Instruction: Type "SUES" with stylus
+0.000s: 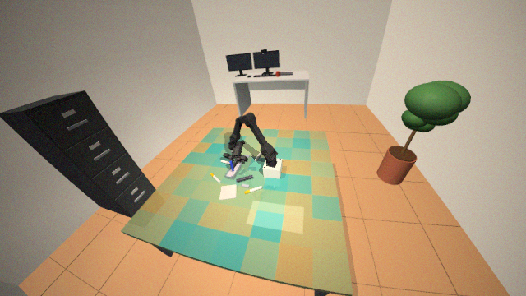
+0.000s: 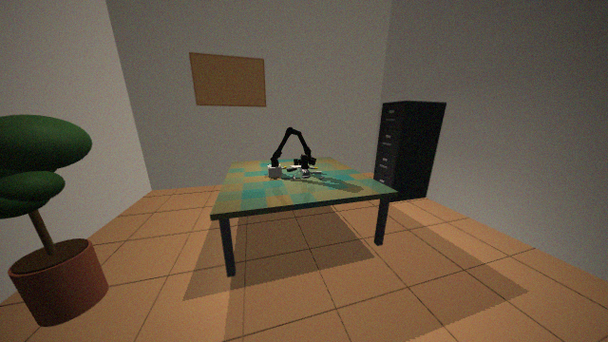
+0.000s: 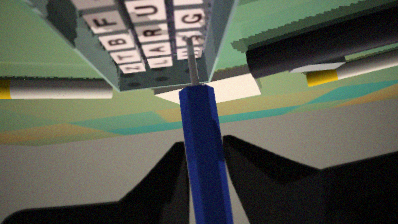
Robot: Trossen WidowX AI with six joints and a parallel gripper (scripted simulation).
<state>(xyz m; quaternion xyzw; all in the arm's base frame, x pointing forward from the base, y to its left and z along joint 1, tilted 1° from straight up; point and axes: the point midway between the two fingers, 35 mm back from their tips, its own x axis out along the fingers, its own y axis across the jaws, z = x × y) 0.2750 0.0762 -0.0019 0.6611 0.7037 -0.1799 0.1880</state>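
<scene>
Now: the black bar 100 mm behind my gripper tip, 20 mm to the left of it and 60 mm below it. Also, from my gripper tip: white notepad: 40 mm behind, 160 mm to the left, 70 mm below; then grey stylus tip: 50 mm below; then blue stylus: 20 mm below.
</scene>
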